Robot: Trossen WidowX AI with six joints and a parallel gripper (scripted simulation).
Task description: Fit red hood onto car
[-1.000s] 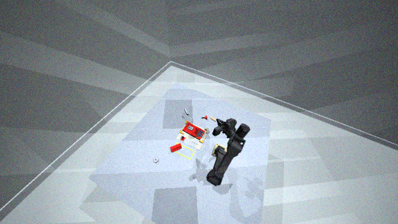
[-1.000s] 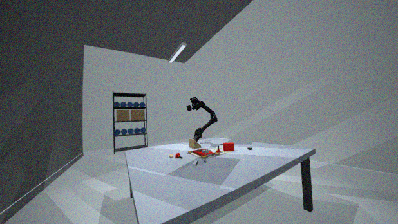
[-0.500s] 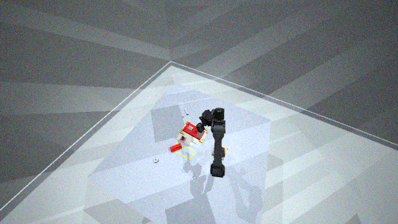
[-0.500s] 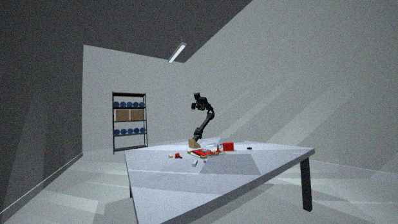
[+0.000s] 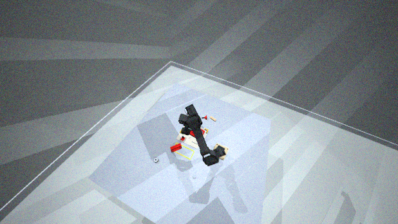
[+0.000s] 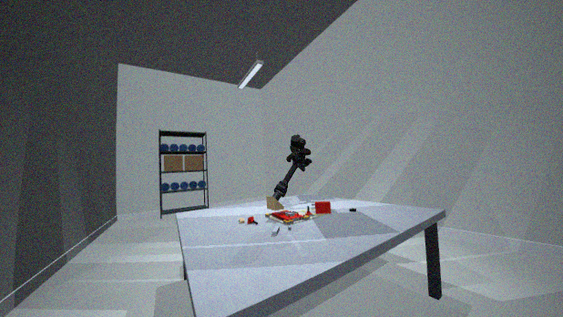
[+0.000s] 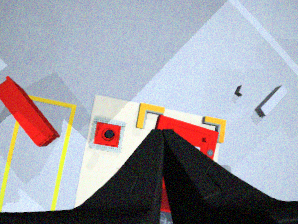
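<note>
My gripper tip is 1 cm short of the red hood, 12 cm to the right of it and 24 cm above it. Round my gripper tip: grey pin 14 cm ahead, 29 cm to the right, 26 cm below; tan block 16 cm behind, 35 cm to the right, 27 cm below.
</note>
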